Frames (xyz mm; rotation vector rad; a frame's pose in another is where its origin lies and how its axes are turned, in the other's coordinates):
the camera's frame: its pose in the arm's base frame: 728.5 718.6 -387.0 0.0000 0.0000 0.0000
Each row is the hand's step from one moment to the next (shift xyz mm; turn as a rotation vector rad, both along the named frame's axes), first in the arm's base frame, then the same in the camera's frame.
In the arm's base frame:
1: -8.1 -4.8 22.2 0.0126 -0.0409 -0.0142
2: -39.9 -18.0 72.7 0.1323 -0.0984 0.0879
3: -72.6 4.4 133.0 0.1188 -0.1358 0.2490
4: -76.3 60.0 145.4 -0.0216 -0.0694 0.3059
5: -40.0 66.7 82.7 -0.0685 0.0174 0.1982
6: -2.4 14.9 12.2 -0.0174 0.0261 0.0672
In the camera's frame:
1: -8.1 -4.8 22.2 0.0126 -0.0409 -0.0142
2: -39.9 -18.0 72.7 0.1323 -0.0984 0.0879
3: -72.6 4.4 133.0 0.1188 -0.1358 0.2490
4: -76.3 60.0 145.4 -0.0216 -0.0694 0.3059
5: -40.0 66.7 82.7 -0.0685 0.0174 0.1982
6: -2.4 14.9 12.2 -0.0174 0.0261 0.0672

